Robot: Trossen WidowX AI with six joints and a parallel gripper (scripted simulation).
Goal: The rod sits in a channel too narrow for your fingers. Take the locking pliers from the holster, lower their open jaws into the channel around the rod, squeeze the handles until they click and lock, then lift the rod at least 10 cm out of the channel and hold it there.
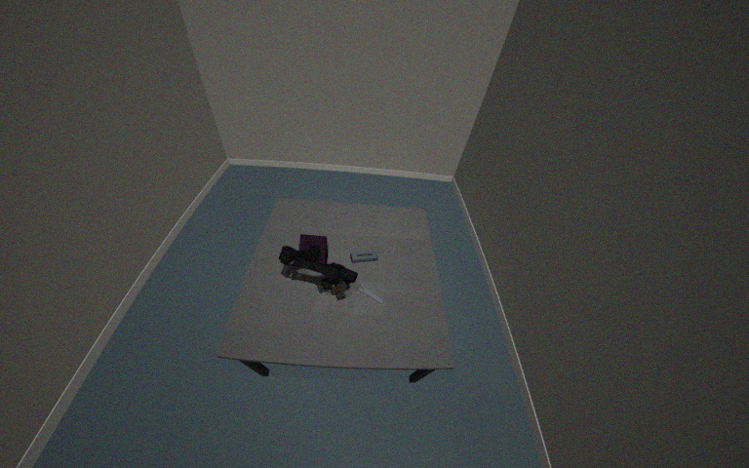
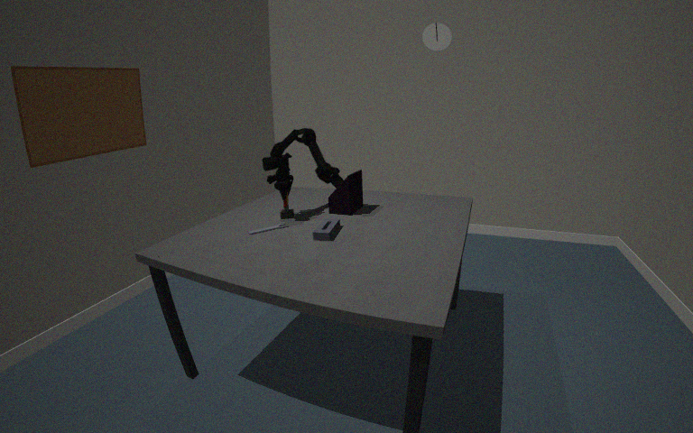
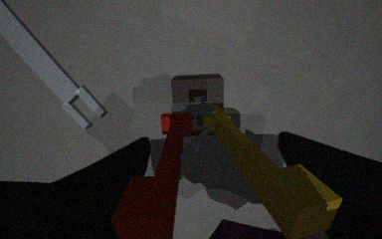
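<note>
Now: gripper tip 20 mm past the yellow handle. Also, from my gripper tip: holster block: 90 mm below, 10 mm ahead; then channel block: 280 mm to the left, 190 mm ahead, 80 mm below.
</note>
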